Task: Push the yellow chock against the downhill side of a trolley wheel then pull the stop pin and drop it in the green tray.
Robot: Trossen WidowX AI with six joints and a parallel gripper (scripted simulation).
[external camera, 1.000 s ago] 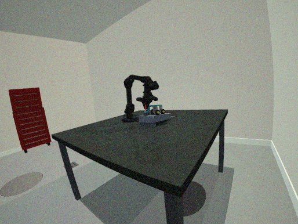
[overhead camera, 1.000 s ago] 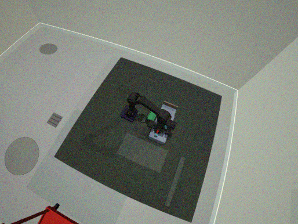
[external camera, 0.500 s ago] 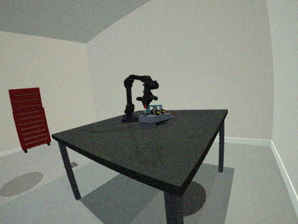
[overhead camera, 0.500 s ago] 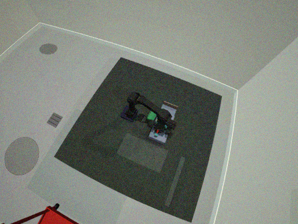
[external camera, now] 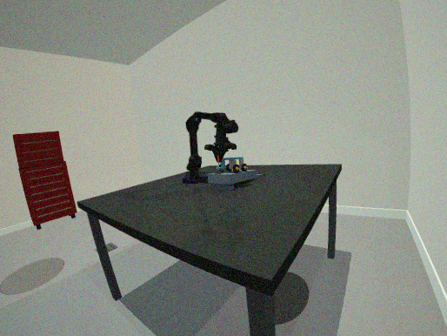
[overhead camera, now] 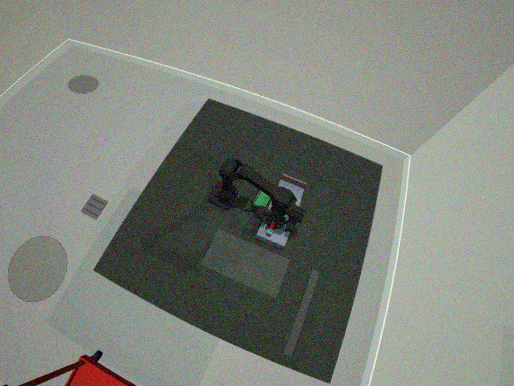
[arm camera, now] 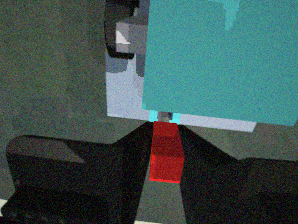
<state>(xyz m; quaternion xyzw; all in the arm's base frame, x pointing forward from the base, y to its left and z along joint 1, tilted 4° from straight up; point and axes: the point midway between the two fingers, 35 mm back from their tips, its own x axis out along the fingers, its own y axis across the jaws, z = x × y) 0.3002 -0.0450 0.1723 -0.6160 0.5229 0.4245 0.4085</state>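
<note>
Right now my gripper tip is 16 cm to the right of the green tray, 15 cm above it and 12 cm past it. The rest, counted from my gripper tip: red-headed stop pin: right at my gripper tip; then teal trolley: 9 cm to the left, 3 cm below, 1 cm ahead; then ramp: 10 cm to the left, 10 cm below, 1 cm ahead.
</note>
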